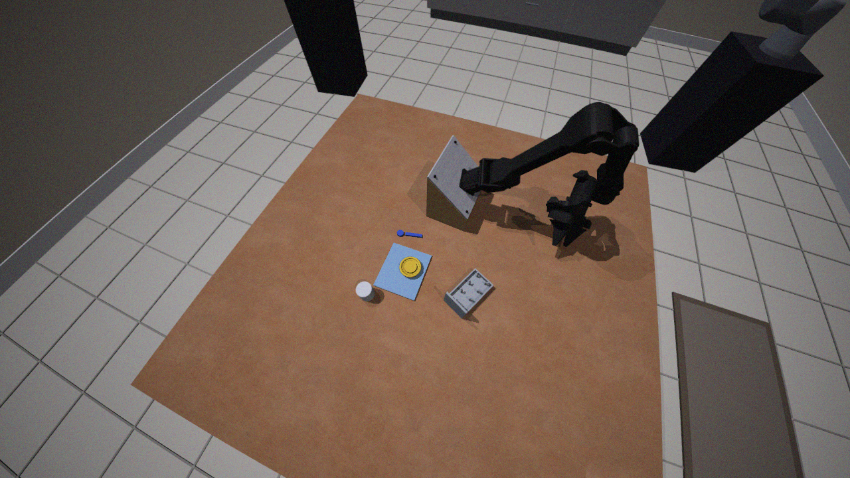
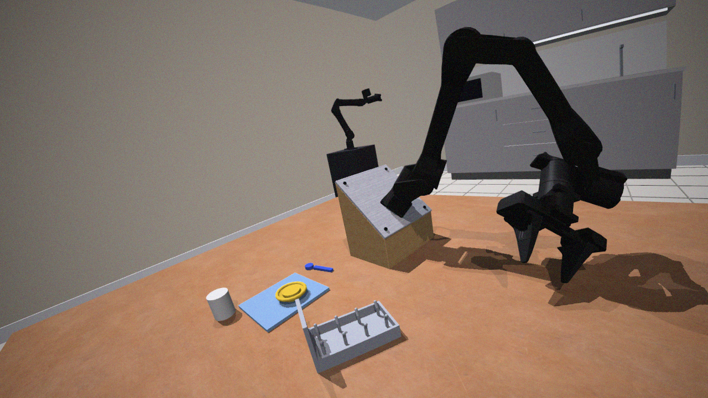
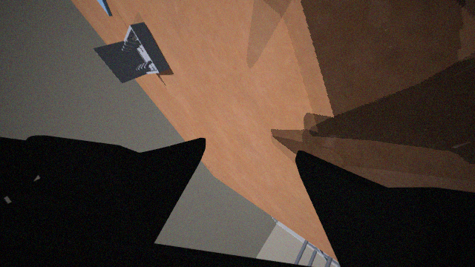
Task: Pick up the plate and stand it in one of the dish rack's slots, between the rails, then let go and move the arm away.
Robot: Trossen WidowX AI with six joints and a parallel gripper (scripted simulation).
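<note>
My gripper tip is now 25 cm to the left of the grey dish rack, 19 cm short of it and 2 cm above it. Round my gripper tip: light blue mat 45 cm to the right, 17 cm ahead, 4 cm below; then blue spoon 47 cm to the right, 4 cm below, 4 cm ahead; then yellow plate 43 cm to the right, 16 cm ahead, 3 cm below.
</note>
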